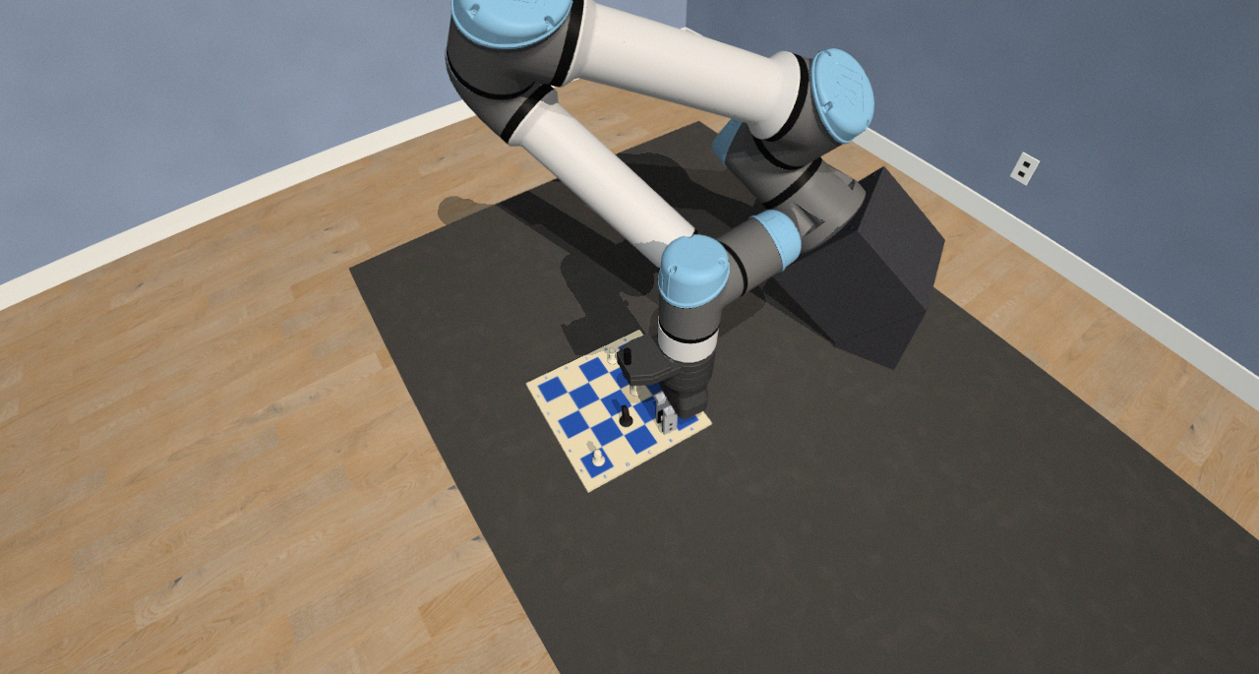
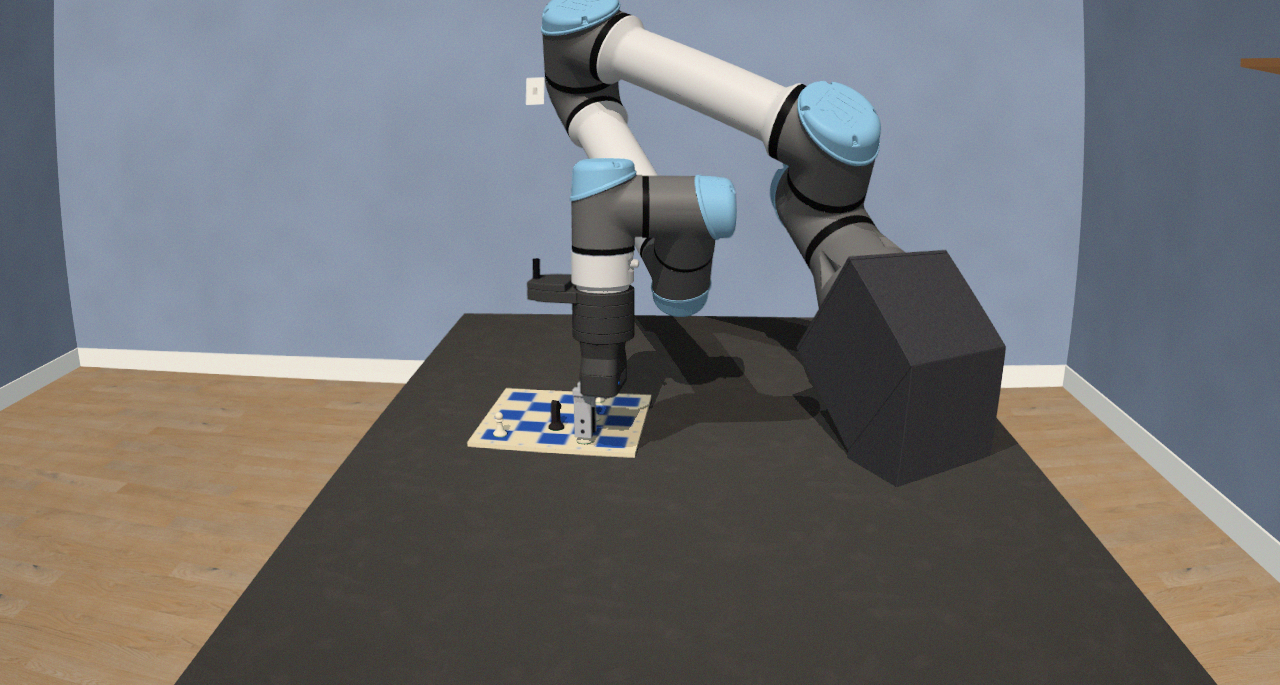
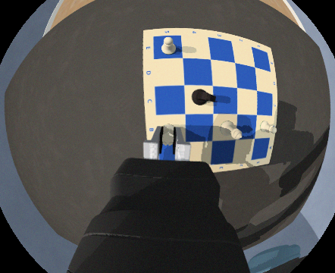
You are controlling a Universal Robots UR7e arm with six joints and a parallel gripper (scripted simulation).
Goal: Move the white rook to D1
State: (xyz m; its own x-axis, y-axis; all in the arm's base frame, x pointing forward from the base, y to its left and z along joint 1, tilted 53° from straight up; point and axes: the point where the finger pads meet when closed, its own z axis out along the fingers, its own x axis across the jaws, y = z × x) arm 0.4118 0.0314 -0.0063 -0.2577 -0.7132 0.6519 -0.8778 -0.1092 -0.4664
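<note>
Now: the black piece 50 mm to the right of my hand, 40 mm ahead of it and 10 mm below it. From my hand the other things lie so: white rook (10 mm below); blue-and-cream chessboard (90 mm to the right, 30 mm below, 30 mm ahead).
</note>
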